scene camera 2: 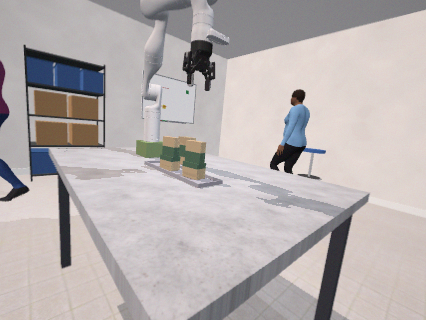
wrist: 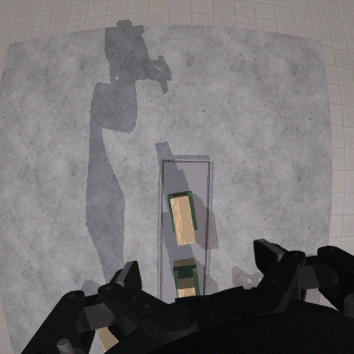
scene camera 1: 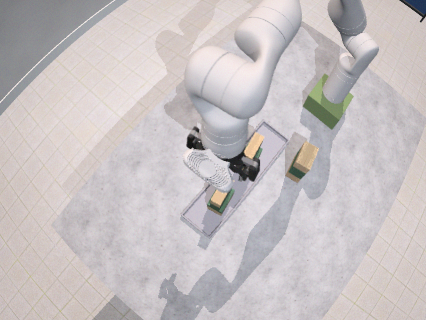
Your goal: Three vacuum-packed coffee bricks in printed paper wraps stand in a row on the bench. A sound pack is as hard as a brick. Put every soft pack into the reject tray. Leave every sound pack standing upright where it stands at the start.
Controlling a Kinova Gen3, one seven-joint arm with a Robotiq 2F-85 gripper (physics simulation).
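Frame: origin at the arm's base, x ahead, y left, z up, level; metres.
Seen in the pictures: gripper, fingertip midpoint: (scene camera 2: pixel 199 88) (wrist: pixel 197 263); arm's base, origin of the base link: (scene camera 2: pixel 151 141) (scene camera 1: pixel 333 92).
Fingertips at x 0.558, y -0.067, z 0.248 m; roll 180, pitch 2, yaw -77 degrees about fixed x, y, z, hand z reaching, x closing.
Observation:
Pixels of each thing's top centre, then the offset from my fingertips to it. "spot": a spot on its surface instead. Level surfaces: height alone.
- long shallow grey tray, surface spot: (wrist: pixel 199 175) spot: 0.070 m ahead, 0.026 m right, 0.330 m down
- tan pack with a green wrap, middle of its top: (wrist: pixel 182 220) (scene camera 1: pixel 222 190) (scene camera 2: pixel 196 141) 0.006 m back, 0.008 m left, 0.189 m down
- second like pack, middle of its top: (wrist: pixel 188 307) (scene camera 1: pixel 253 145) (scene camera 2: pixel 171 137) 0.161 m back, 0.013 m right, 0.189 m down
- third pack, middle of its top: (wrist: pixel 111 338) (scene camera 1: pixel 307 154) (scene camera 2: pixel 187 137) 0.252 m back, 0.125 m left, 0.192 m down
- bench, its level: 0.333 m down
A long shallow grey tray (scene camera 1: pixel 200 227) (scene camera 2: pixel 209 183) (wrist: pixel 199 175) lies on the bench. One tan pack with a green wrap (scene camera 1: pixel 218 200) (scene camera 2: pixel 194 160) (wrist: pixel 183 220) stands upright near one end of it. A second like pack (scene camera 1: pixel 254 145) (scene camera 2: pixel 170 153) (wrist: pixel 186 280) stands upright further along inside the tray. A third pack (scene camera 1: pixel 302 161) (scene camera 2: pixel 186 142) (wrist: pixel 107 340) stands upright on the bench, beside the tray and apart from it. My gripper (scene camera 1: pixel 221 156) (scene camera 2: pixel 199 85) (wrist: pixel 197 263) is open and empty, high above the tray. The arm and gripper hide part of the tray.
A green block (scene camera 1: pixel 327 102) (scene camera 2: pixel 149 148) bears the arm's base on the bench (scene camera 1: pixel 125 200) (scene camera 2: pixel 175 240) (wrist: pixel 270 115). A shelf rack (scene camera 2: pixel 27 100), a person in a blue top (scene camera 2: pixel 296 122) and a blue-topped stool (scene camera 2: pixel 315 151) stand beyond the bench.

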